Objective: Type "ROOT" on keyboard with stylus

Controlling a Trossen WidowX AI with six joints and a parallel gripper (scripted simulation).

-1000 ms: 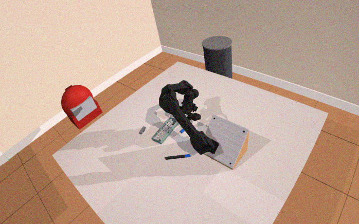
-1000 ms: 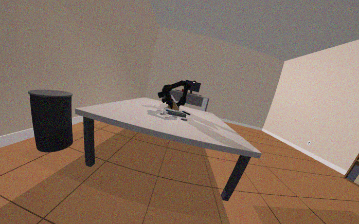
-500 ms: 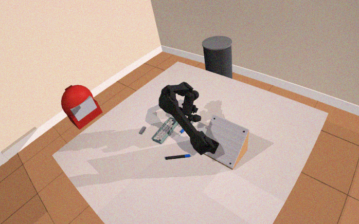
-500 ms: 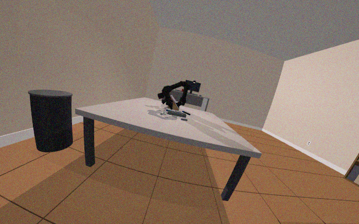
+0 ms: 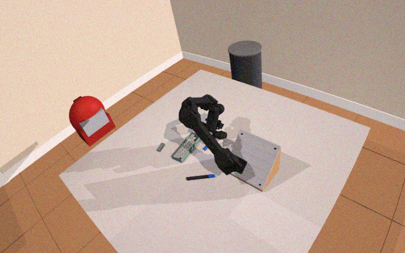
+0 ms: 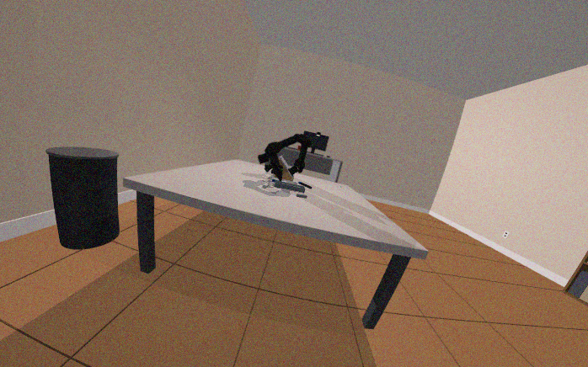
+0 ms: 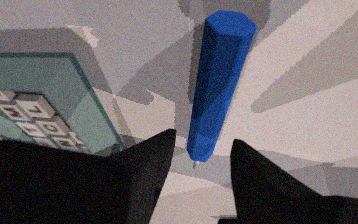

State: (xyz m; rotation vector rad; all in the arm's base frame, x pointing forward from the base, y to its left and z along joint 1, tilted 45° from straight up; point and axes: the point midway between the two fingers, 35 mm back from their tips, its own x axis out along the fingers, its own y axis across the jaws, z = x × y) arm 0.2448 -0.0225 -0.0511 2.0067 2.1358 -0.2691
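Now: the blue stylus 20 mm to the left of my gripper tip and 10 mm below it. Round my gripper tip: grey object 220 mm ahead, 160 mm to the left, 10 mm below; then white piece 180 mm ahead, 60 mm to the right, 10 mm below.
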